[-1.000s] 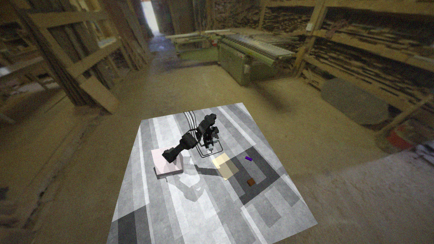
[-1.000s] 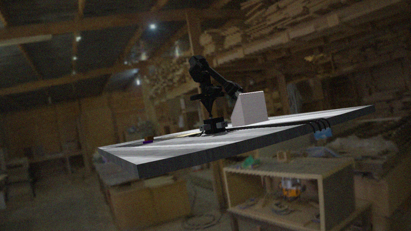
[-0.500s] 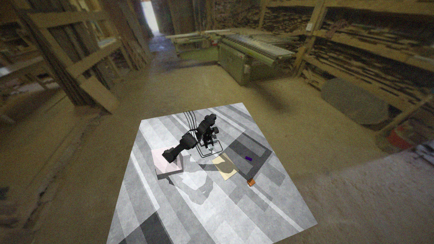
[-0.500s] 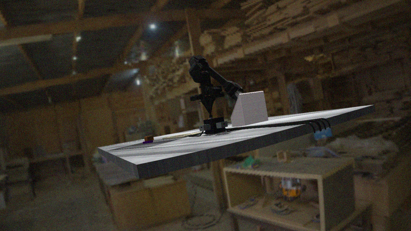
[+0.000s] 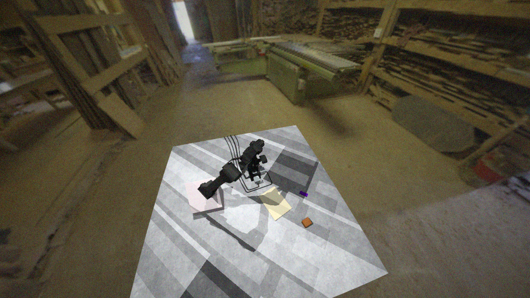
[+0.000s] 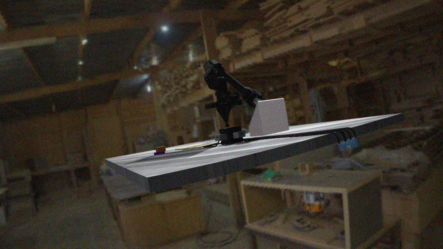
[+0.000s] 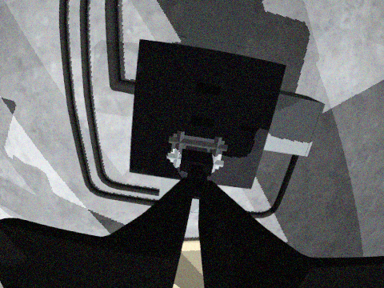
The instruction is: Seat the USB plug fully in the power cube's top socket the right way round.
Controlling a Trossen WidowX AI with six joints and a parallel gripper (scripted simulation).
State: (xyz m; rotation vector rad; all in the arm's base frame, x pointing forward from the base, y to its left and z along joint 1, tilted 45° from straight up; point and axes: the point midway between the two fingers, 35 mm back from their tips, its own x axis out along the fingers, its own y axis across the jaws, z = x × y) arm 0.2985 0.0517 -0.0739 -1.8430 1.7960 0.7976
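The USB plug is 20 mm below my gripper tip. From my gripper tip the other things lie so: cream sheet (90 mm ahead, 220 mm to the right, 100 mm below); purple piece (300 mm ahead, 220 mm to the right, 100 mm below); orange block (230 mm ahead, 400 mm to the right, 90 mm below).
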